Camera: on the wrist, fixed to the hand. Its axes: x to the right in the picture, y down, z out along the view.
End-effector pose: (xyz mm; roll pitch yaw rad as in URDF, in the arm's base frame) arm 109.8 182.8 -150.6 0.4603 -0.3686 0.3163
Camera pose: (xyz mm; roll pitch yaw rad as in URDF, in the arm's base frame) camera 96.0 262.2 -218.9 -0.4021 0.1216 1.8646
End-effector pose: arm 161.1 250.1 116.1 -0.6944 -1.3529 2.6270
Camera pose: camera 93.1 322.9 80.9 -1.5398 0.2312 2.9298
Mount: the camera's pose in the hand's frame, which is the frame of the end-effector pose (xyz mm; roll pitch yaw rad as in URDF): -13.8 41.3 -96.3 -0.0185 0.5816 1.5982
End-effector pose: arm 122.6 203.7 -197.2 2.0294 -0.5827 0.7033
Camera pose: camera 36.4 219.8 -138.3 -1.4260 -0.9542 -2.6523
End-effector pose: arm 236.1 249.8 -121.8 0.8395 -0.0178 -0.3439
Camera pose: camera 257.1 347.7 -155.6 -0.0580 -0.2572 1.2553
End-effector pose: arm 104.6 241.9 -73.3 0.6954 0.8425 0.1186
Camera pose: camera 49.2 329.4 -94.6 0.8109 -0.0927 1.6197
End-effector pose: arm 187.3 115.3 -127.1 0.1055 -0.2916 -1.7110
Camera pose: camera 236.2 95.2 -218.6 -0.3486 0.4618 -0.2632
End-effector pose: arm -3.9 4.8 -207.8 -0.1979 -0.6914 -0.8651
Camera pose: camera 48.0 -22.9 -295.6 -0.8847 0.5896 0.1612
